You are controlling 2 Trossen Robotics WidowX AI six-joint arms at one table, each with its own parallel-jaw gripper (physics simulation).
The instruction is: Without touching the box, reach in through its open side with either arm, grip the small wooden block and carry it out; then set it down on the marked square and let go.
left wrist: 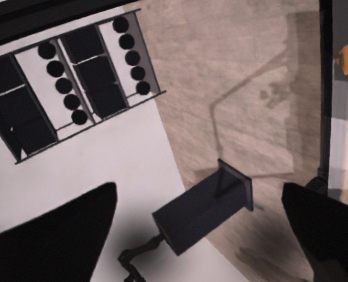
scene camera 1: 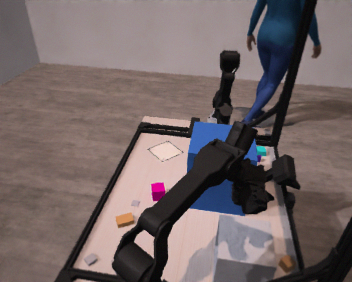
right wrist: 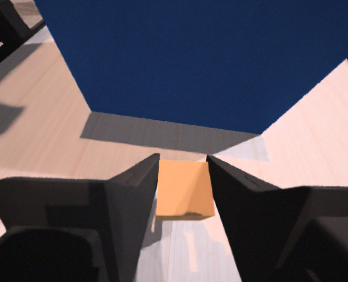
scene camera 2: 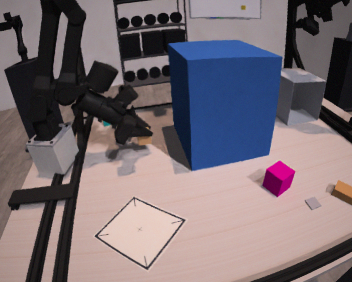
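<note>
The blue box (scene camera 1: 216, 197) (scene camera 2: 230, 110) (right wrist: 190, 60) stands upright on the table. My right gripper (scene camera 2: 144, 134) (right wrist: 182, 159) is shut on the small orange-tan wooden block (scene camera 2: 144, 141) (right wrist: 184, 187), outside the box, at its left in scene camera 2. The block sits between the fingertips, above the table and apart from the box. The marked square (scene camera 1: 172, 156) (scene camera 2: 159, 208) lies flat, nearer the camera than the box in scene camera 2. My left gripper (left wrist: 199, 191) is open and empty.
A magenta cube (scene camera 1: 158, 191) (scene camera 2: 278, 178), another orange block (scene camera 1: 125, 220) (scene camera 2: 344, 192) and a small grey piece (scene camera 1: 135, 203) (scene camera 2: 313, 203) lie on the table. A grey box (scene camera 1: 245, 250) (scene camera 2: 323, 95) stands beyond the blue box in scene camera 2. A teal block (scene camera 1: 261, 150) lies near the table's far edge.
</note>
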